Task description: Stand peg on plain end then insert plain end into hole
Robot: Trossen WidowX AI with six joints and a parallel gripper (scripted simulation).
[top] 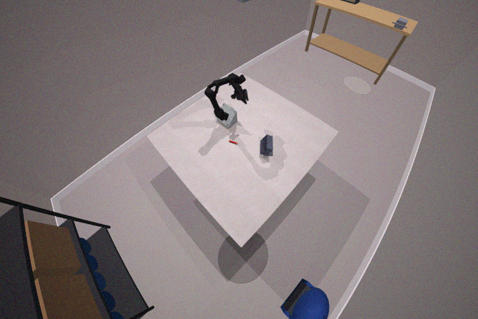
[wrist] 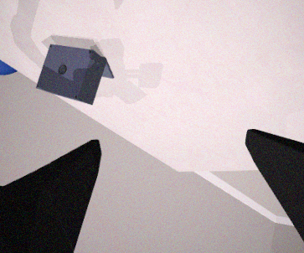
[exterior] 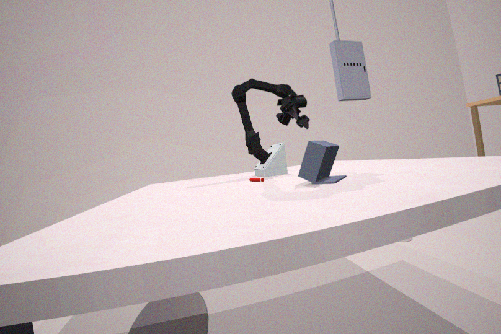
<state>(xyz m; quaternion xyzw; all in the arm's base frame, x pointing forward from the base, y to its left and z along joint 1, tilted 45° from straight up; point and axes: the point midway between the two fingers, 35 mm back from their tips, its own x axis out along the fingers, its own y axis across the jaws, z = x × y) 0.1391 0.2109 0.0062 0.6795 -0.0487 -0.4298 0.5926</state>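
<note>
My gripper tip is 8 cm short of the red peg, 28 cm to the left of it and 22 cm above it. From my gripper tip the other things lie so: sloped panel 32 cm ahead, 17 cm to the right, 16 cm below.
</note>
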